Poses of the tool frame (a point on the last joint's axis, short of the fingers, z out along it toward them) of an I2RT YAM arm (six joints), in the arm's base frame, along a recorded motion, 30 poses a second.
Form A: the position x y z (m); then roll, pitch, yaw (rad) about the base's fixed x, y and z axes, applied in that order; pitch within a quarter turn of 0, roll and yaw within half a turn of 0.
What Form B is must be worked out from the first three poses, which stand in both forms.
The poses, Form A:
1: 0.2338 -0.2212 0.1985 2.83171 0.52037 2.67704
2: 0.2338 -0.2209 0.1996 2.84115 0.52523 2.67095
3: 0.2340 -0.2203 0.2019 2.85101 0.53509 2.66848
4: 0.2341 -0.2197 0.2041 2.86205 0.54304 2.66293
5: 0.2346 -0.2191 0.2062 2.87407 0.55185 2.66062
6: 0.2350 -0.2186 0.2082 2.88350 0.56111 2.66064
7: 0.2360 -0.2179 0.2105 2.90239 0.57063 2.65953
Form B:
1: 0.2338 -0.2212 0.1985 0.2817 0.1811 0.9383 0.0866
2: 0.2338 -0.2209 0.1996 0.2833 0.1848 0.9376 0.0807
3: 0.2340 -0.2203 0.2019 0.2870 0.1864 0.9367 0.0744
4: 0.2341 -0.2197 0.2041 0.2898 0.1898 0.9356 0.0674
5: 0.2346 -0.2191 0.2062 0.2928 0.1918 0.9348 0.0603
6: 0.2350 -0.2186 0.2082 0.2961 0.1923 0.9340 0.0547
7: 0.2360 -0.2179 0.2105 0.2987 0.1948 0.9332 0.0445
